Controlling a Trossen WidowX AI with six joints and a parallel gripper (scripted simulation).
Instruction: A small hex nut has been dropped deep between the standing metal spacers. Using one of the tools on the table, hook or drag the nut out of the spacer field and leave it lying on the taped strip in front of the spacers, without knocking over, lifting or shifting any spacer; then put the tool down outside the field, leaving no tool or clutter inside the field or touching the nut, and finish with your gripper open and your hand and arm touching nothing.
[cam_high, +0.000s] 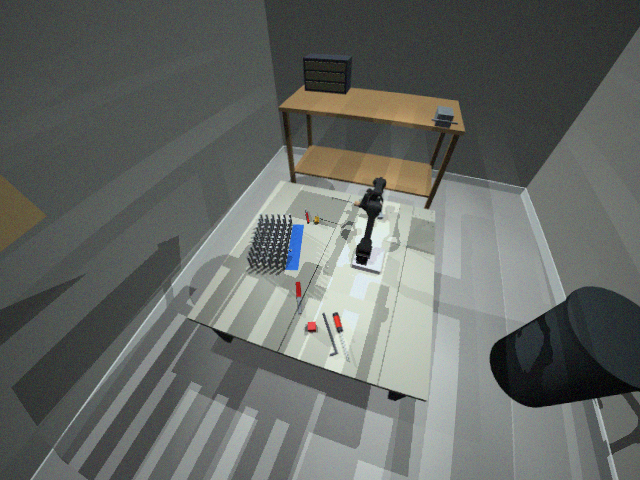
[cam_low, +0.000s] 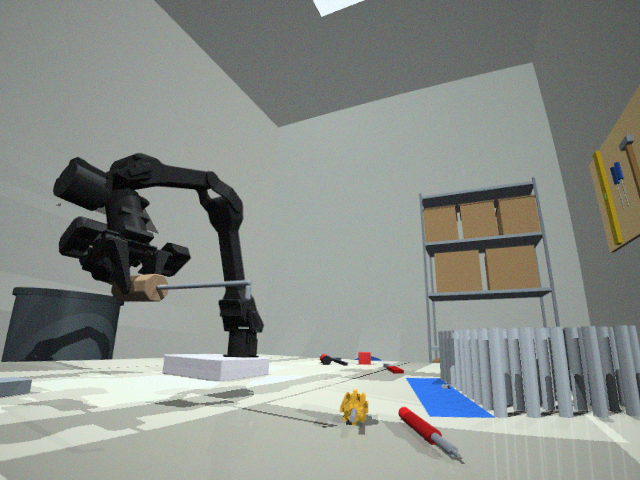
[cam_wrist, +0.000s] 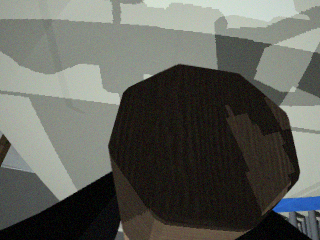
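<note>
The wooden-handled hook is 10 cm ahead of my gripper tip and 1 cm to the right of it. The rest, counted from my gripper tip: blue taped strip (35 cm ahead, 35 cm to the left, 14 cm below); then hex nut (37 cm ahead, 40 cm to the left, 14 cm below); then yellow gear (29 cm ahead, 9 cm to the left, 13 cm below).
</note>
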